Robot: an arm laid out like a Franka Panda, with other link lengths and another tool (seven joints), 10 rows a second.
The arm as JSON. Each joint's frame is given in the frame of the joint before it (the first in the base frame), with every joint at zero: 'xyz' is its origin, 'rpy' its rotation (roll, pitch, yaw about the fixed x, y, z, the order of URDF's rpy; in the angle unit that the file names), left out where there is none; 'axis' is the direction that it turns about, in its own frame. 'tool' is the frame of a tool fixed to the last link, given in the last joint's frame.
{
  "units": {
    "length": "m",
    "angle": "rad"
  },
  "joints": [
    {
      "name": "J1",
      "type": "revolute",
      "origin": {
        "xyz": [
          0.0,
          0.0,
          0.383
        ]
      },
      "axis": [
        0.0,
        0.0,
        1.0
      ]
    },
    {
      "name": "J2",
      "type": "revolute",
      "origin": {
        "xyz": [
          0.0,
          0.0,
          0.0
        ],
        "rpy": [
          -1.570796,
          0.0,
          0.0
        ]
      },
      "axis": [
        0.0,
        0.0,
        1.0
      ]
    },
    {
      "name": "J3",
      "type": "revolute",
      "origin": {
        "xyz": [
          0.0,
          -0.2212,
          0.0
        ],
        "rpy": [
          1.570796,
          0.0,
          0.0
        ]
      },
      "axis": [
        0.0,
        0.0,
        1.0
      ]
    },
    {
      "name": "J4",
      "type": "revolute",
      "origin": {
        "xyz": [
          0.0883,
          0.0,
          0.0
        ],
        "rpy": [
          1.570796,
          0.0,
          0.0
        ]
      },
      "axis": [
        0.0,
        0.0,
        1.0
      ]
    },
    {
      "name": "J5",
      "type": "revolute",
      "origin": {
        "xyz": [
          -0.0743,
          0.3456,
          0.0
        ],
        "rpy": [
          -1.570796,
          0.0,
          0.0
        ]
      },
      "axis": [
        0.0,
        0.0,
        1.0
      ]
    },
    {
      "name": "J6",
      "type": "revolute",
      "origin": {
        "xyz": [
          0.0,
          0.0,
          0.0
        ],
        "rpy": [
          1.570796,
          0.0,
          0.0
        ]
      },
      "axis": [
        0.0,
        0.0,
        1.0
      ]
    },
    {
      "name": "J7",
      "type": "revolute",
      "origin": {
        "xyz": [
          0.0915,
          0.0,
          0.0
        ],
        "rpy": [
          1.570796,
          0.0,
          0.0
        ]
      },
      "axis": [
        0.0,
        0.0,
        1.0
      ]
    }
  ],
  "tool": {
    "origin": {
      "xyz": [
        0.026,
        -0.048,
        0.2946
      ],
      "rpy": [
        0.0,
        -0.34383,
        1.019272
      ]
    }
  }
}
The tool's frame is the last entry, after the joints.
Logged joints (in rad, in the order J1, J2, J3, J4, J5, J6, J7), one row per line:
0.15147 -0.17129 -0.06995 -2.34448 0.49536 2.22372 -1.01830
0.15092 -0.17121 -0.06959 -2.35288 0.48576 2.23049 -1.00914
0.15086 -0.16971 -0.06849 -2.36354 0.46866 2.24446 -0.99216
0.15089 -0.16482 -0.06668 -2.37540 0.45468 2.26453 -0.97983
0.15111 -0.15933 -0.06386 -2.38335 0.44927 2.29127 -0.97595
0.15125 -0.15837 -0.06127 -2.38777 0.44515 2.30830 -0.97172
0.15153 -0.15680 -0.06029 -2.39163 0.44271 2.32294 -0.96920
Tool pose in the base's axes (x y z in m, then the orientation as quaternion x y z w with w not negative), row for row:
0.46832 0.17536 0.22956 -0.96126 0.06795 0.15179 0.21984
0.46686 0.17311 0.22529 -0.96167 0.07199 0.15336 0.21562
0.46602 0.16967 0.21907 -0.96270 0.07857 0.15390 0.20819
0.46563 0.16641 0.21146 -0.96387 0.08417 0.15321 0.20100
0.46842 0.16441 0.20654 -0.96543 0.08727 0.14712 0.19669
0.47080 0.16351 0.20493 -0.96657 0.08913 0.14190 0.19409
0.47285 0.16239 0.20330 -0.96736 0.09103 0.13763 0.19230
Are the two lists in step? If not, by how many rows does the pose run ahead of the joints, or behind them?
They are in step.
